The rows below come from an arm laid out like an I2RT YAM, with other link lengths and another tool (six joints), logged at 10 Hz.
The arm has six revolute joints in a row. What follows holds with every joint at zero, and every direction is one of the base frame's. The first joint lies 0.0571 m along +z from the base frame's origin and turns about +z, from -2.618 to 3.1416 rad. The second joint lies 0.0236 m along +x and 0.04 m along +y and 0.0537 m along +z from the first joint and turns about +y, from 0 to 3.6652 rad. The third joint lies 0.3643 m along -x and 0.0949 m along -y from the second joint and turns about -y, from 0 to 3.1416 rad. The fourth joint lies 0.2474 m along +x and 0.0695 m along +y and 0.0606 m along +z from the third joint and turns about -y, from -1.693 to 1.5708 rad. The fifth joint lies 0.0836 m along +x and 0.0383 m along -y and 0.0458 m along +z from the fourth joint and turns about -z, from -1.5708 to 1.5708 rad. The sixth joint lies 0.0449 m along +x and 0.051 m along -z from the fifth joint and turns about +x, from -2.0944 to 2.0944 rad. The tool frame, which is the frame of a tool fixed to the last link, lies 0.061 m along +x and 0.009 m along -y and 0.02 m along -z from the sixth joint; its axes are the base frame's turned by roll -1.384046, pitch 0.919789 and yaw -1.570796 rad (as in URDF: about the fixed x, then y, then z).
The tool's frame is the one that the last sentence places.
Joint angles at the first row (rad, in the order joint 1, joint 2, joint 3, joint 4, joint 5, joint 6):
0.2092, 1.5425, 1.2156, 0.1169, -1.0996, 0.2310
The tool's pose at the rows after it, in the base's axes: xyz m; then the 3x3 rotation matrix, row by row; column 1 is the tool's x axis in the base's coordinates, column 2 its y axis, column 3 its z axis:
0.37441 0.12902 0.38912; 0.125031 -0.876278 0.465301; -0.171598 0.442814 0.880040; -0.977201 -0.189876 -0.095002
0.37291 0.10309 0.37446; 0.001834 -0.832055 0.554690; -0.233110 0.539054 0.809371; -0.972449 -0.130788 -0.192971
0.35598 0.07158 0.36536; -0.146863 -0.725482 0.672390; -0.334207 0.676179 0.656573; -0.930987 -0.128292 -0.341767
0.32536 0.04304 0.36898; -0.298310 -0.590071 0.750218; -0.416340 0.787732 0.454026; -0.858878 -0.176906 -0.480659
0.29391 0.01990 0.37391; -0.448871 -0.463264 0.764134; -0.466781 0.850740 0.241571; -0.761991 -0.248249 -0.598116
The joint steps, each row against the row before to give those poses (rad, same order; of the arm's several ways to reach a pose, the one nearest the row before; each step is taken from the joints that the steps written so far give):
-0.0511, 0.0000, 0.0000, -0.0744, 0.0050, -0.0054
-0.0538, -0.0172, 0.0000, -0.1506, 0.0789, -0.0305
-0.0453, -0.0633, 0.0049, -0.2129, 0.1850, -0.0469
-0.0237, -0.0881, 0.0260, -0.2136, 0.2244, -0.0133
-0.0023, -0.0645, 0.0450, -0.1995, 0.2239, 0.0076

